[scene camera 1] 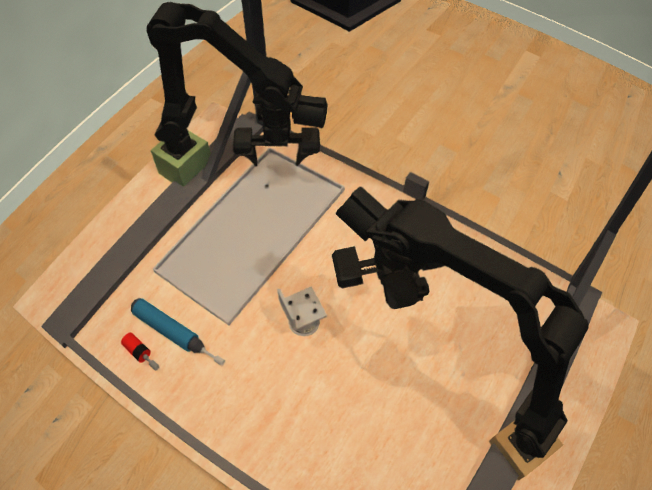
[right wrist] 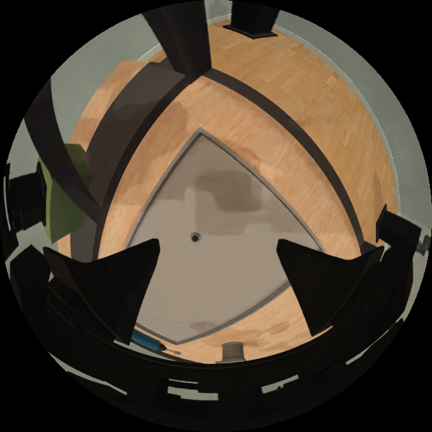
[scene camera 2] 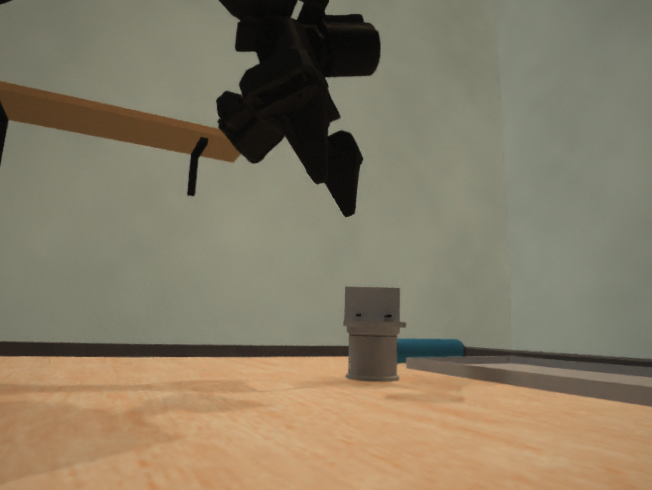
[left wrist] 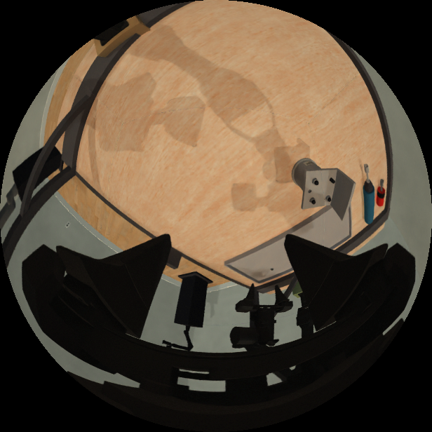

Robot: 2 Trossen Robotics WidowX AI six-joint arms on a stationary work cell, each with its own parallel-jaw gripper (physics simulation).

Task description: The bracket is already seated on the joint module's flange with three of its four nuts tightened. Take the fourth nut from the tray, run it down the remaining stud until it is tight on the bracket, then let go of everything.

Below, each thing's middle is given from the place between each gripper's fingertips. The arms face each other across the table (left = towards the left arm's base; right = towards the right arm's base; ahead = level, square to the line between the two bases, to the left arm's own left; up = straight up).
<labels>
I see the l-shaped bracket (scene camera 2: 372,303) 120 mm ahead of my left hand, 90 mm to the right of it and 90 mm below it. From my left hand the other things lie so: grey joint module (scene camera 2: 372,357) (120 mm ahead, 90 mm to the right, 140 mm below); grey tray (scene camera 1: 221,262) (50 mm ahead, 330 mm to the right, 170 mm below); blue driver (scene camera 1: 174,331) (330 mm ahead, 250 mm to the right, 150 mm below).
Now: the grey tray 140 mm ahead of my right hand, 60 mm to the left of it and 60 mm below it. Round my right hand: grey joint module: 220 mm ahead, 300 mm to the left, 20 mm below; l-shaped bracket: 220 mm ahead, 300 mm to the left, 20 mm above; blue driver: 420 mm ahead, 140 mm to the left, 40 mm below.
</labels>
